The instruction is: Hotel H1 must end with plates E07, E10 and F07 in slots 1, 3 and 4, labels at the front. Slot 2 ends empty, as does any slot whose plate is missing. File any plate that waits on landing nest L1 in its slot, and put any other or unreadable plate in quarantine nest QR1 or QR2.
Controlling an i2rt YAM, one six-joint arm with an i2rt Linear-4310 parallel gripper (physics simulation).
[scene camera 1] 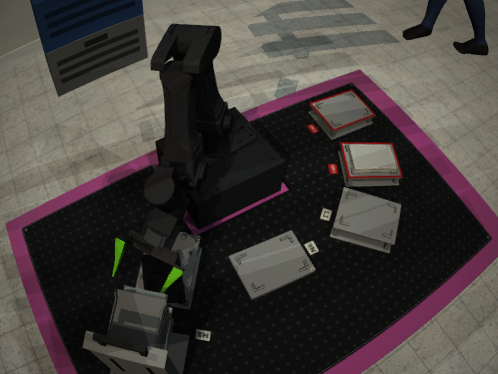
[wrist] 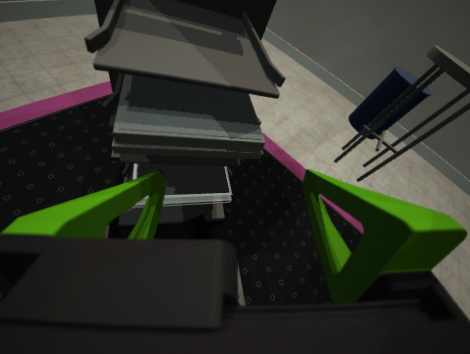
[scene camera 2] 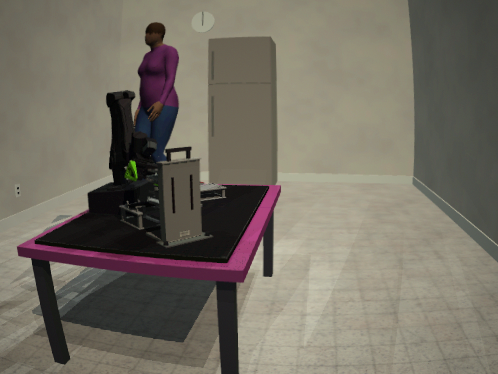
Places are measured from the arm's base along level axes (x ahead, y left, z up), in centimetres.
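Where they show: gripper, fingertip midpoint: (scene camera 1: 135, 288) (wrist: 234, 177) (scene camera 2: 148, 182); arm's base, origin of the base link: (scene camera 1: 216, 150) (scene camera 2: 120, 185).
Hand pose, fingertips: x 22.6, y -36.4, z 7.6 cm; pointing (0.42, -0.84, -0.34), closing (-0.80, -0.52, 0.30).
Each offset is from my fingertips to the top centre of the thing.
Hotel H1 (scene camera 1: 156, 357) (scene camera 2: 181, 200) stands at the near left of the mat. In the wrist view its top shelf @(dx +7.6, dy -3.9, dz +4.8 cm) (wrist: 175, 56) looks bare. A grey plate @(dx +6.9, dy -3.2, dz +2.6 cm) (wrist: 192, 136) lies on the level below, and a clear plate with a bright rim @(dx +6.9, dy -3.2, dz -4.5 cm) (wrist: 182, 198) lies lower down. Their labels are unreadable and slot numbers cannot be told. My gripper (scene camera 1: 138, 283) (scene camera 2: 131, 171) (wrist: 234, 177) is open and empty, just in front of the hotel. Landing nest L1 @(dx +12.3, dy +55.8, dz -11.3 cm) (scene camera 1: 367, 217) is bare. A pale plate @(dx +0.5, dy +70.3, dz -11.5 cm) (scene camera 1: 372, 159) lies on one red-edged quarantine nest; the other quarantine nest @(dx -17.7, dy +77.7, dz -12.3 cm) (scene camera 1: 342, 109) is bare.
A low grey nest @(dx +5.8, dy +30.6, dz -15.1 cm) (scene camera 1: 272, 265) stands mid-mat. Another grey stand (scene camera 1: 191, 272) is partly hidden under the arm. The table's magenta edge (scene camera 1: 430, 122) (scene camera 2: 150, 265) surrounds the black mat. A person (scene camera 2: 159, 80) stands behind the table. A stool (wrist: 452, 65) and a blue bin (wrist: 382, 102) are beyond it.
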